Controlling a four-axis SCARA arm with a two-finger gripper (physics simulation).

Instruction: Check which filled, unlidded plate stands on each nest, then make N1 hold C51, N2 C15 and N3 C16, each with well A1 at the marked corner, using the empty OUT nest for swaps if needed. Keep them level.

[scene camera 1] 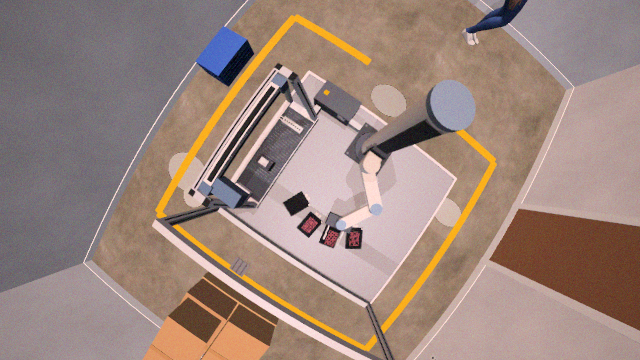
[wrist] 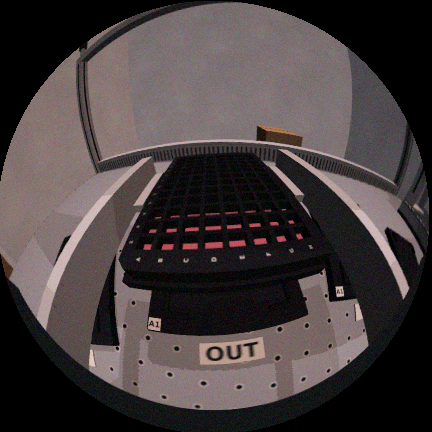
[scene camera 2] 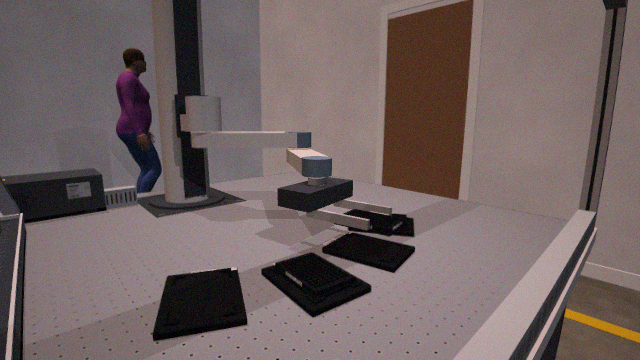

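Seen in the pictures: gripper, between the fingertips: [scene camera 1: 330, 241] [wrist: 215, 159] [scene camera 2: 380, 218]; arm's base, origin of its link: [scene camera 2: 188, 203].
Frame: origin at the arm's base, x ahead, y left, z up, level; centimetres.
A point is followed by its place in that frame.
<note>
My gripper [scene camera 1: 331, 236] {x 73.5, y 12.4, z 9.4 cm} [scene camera 2: 381, 217] {x 73.5, y 12.4, z 9.4 cm} [wrist: 215, 159] {x 73.5, y 12.4, z 9.4 cm} is shut on a black unlidded plate [scene camera 1: 331, 239] {x 71.7, y 12.5, z 8.4 cm} [scene camera 2: 377, 223] {x 74.3, y 10.3, z 9.0 cm} [wrist: 215, 266] {x 65.1, y 11.1, z 9.0 cm} with pink wells, held level above the OUT nest [scene camera 2: 369, 251] {x 72.7, y 10.1, z 2.5 cm} [wrist: 225, 312] {x 64.8, y 10.6, z 2.5 cm}. In the wrist view, the plate lines up with the nest; its lettered edge is nearest, with A on the left, the side of the nest's A1 mark. Another filled plate [scene camera 1: 309, 224] {x 72.6, y -6.2, z 3.4 cm} [scene camera 2: 315, 271] {x 73.5, y -5.8, z 3.7 cm} sits on the neighbouring nest [scene camera 2: 315, 307] {x 80.1, y -11.8, z 2.5 cm}. A third plate [scene camera 1: 354, 238] {x 62.5, y 27.7, z 3.8 cm} sits on the far-right nest [scene camera 2: 408, 230] {x 71.4, y 27.3, z 2.5 cm}. The far-left nest [scene camera 1: 296, 203] {x 65.3, y -22.8, z 2.5 cm} [scene camera 2: 200, 300] {x 67.1, y -23.6, z 2.5 cm} is empty. Plate codes cannot be read.
The robot column [scene camera 1: 405, 127] {x 6.2, y -4.3, z 71.2 cm} [scene camera 2: 167, 105] {x 4.3, y -6.1, z 33.7 cm} stands behind the nests. A dark box [scene camera 1: 337, 101] {x -10.9, y -39.9, z 12.8 cm} [scene camera 2: 55, 195] {x -3.5, y -37.4, z 8.1 cm} is near it. A gantry frame [scene camera 1: 245, 135] {x 44.4, y -62.3, z 49.4 cm} stands on the left in scene camera 1. A raised rail [scene camera 2: 545, 280] {x 103.2, y 14.3, z 6.0 cm} runs along the table's edge. A person [scene camera 2: 134, 107] stands beyond the table.
</note>
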